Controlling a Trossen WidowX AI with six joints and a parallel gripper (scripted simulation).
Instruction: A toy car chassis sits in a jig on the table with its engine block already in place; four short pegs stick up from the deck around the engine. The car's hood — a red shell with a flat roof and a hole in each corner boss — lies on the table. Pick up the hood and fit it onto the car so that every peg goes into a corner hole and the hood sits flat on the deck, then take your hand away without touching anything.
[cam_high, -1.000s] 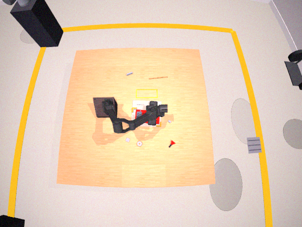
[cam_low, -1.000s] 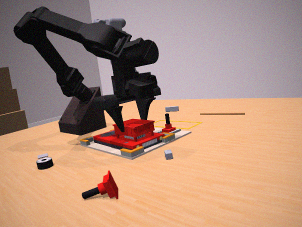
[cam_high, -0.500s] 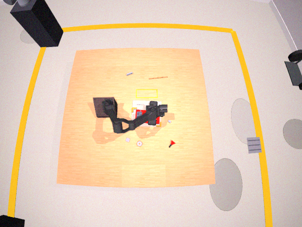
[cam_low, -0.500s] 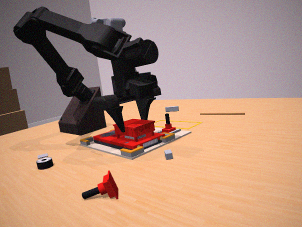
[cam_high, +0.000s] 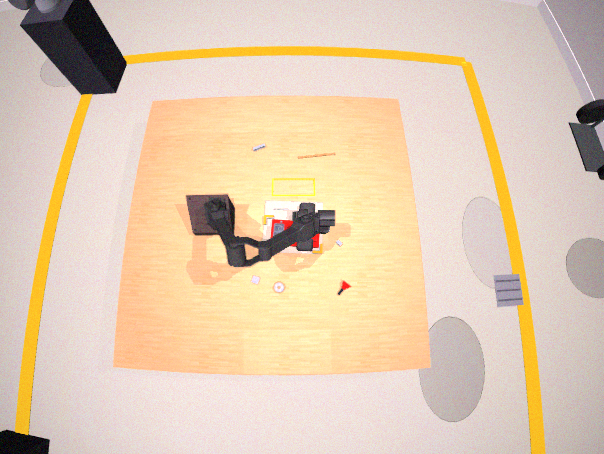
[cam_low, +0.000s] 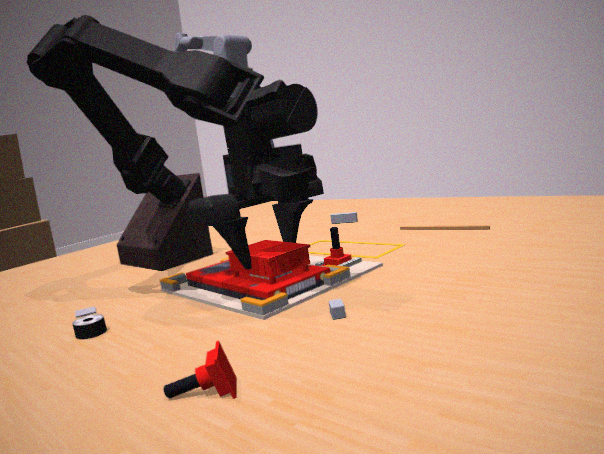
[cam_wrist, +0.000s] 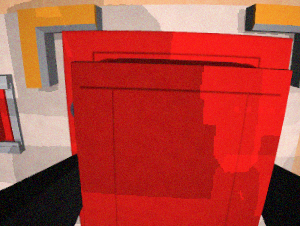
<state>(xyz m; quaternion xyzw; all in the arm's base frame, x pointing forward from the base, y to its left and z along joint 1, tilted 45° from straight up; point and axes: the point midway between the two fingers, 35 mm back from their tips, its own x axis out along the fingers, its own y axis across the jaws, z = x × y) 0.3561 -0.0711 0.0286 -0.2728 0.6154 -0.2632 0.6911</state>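
My gripper tip is now 20 mm above the grey engine block. From my gripper tip the other things lie so: red hood 10 mm above; thin rod 380 mm to the left, 40 mm below, 40 mm ahead; black wheel 220 mm to the right, 100 mm behind, 30 mm below.
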